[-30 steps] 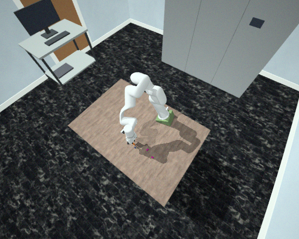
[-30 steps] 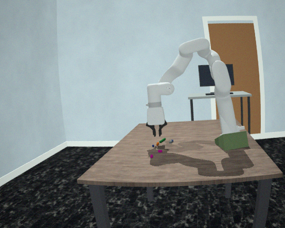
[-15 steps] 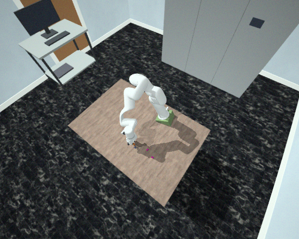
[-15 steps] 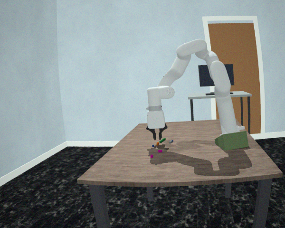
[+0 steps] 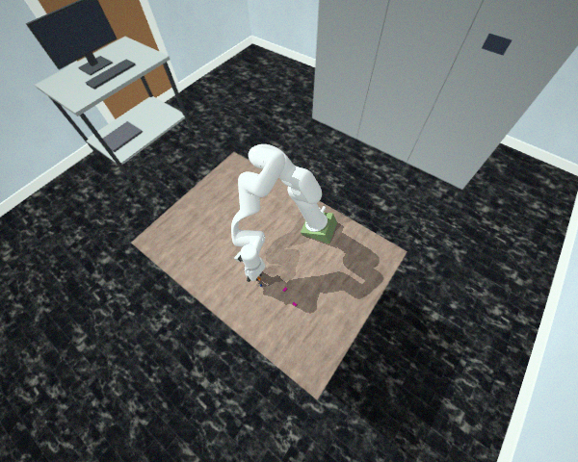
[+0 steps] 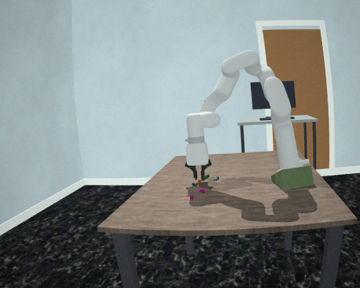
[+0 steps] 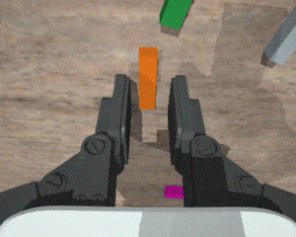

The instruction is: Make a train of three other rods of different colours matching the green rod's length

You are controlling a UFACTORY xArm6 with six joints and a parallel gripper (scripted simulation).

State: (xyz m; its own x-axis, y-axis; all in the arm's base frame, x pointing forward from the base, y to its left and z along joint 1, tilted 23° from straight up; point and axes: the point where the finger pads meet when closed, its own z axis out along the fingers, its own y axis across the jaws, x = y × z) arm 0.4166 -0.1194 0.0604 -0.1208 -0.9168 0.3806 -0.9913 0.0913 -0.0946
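Right now my hand is 3 cm above the orange rod. Round my hand: green rod: 7 cm to the right, 3 cm below, 3 cm behind; grey rod: 8 cm behind, 3 cm below, 2 cm to the right.
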